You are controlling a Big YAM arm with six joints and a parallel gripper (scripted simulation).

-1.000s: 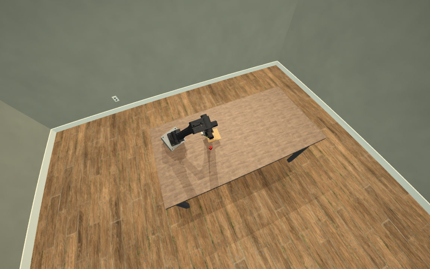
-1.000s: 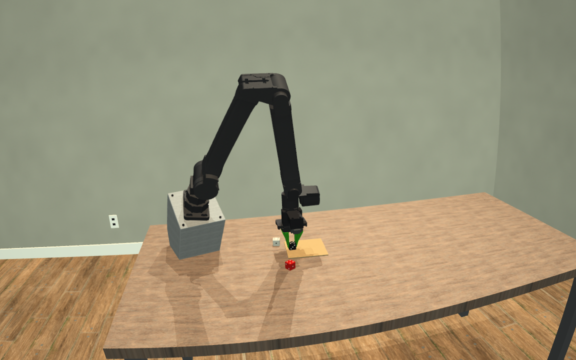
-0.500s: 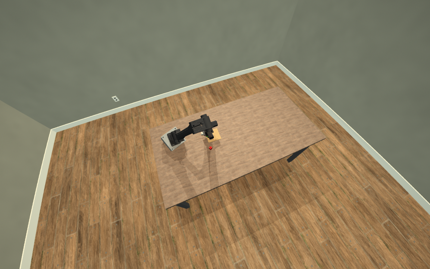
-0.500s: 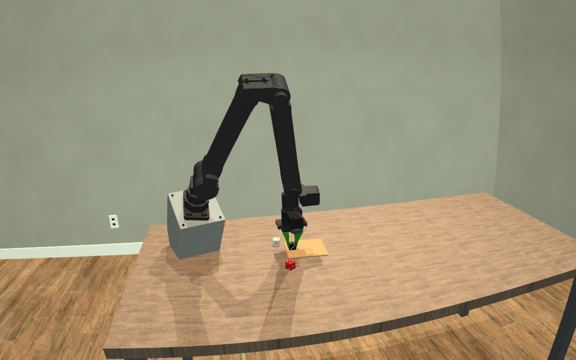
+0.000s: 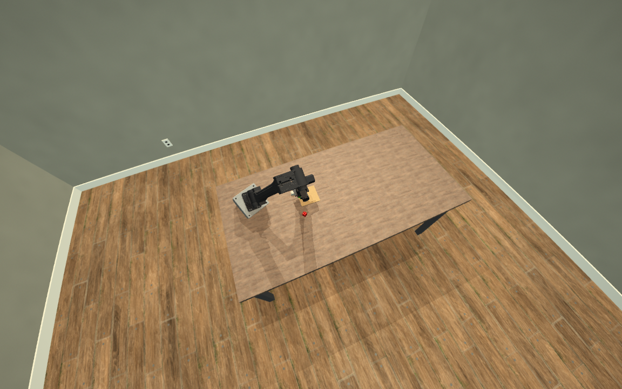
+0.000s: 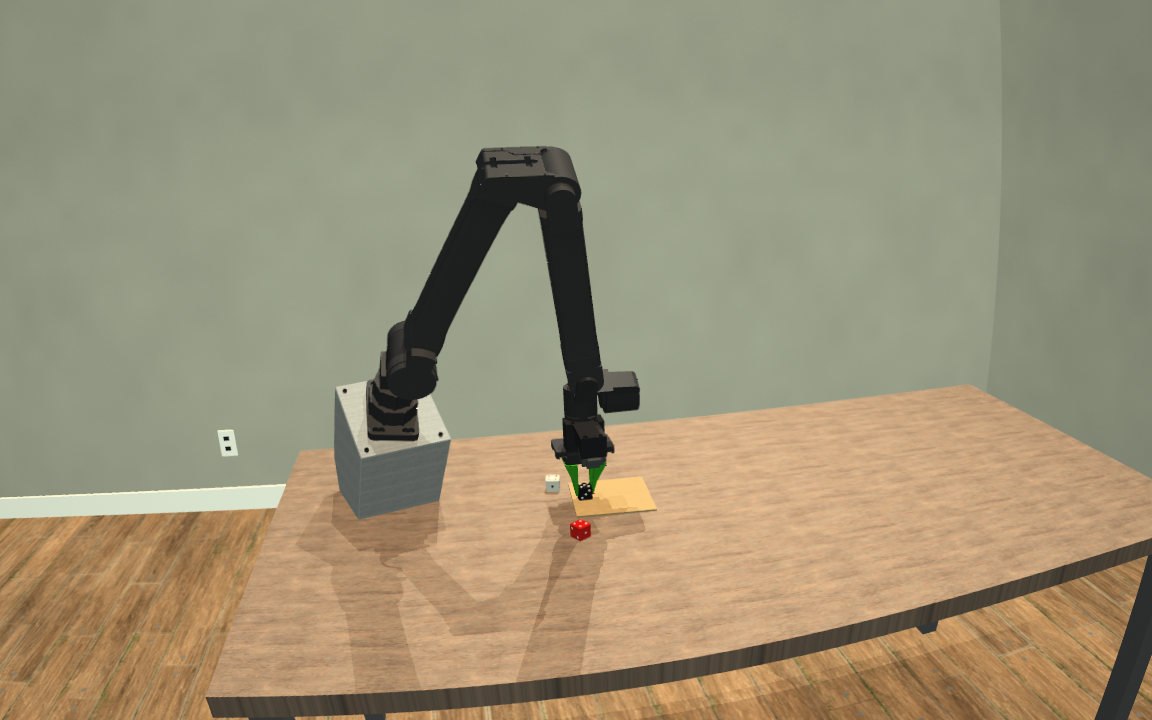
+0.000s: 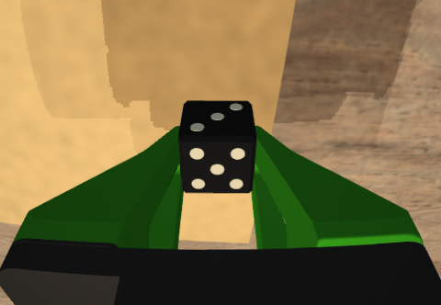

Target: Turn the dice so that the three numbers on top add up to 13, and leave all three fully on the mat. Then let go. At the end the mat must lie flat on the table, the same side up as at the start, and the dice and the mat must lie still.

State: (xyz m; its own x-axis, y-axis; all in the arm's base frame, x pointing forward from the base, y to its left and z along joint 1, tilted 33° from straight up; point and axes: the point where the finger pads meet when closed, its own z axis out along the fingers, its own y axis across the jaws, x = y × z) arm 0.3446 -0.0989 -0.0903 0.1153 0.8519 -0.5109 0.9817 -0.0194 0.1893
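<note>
Right now my hand is right at the black die. Also, from my hand: tan mat (5 cm ahead, 2 cm below, 1 cm to the right); then white die (6 cm to the left, 4 cm behind, 1 cm below); then red die (13 cm to the right, 5 cm behind, 1 cm below).
</note>
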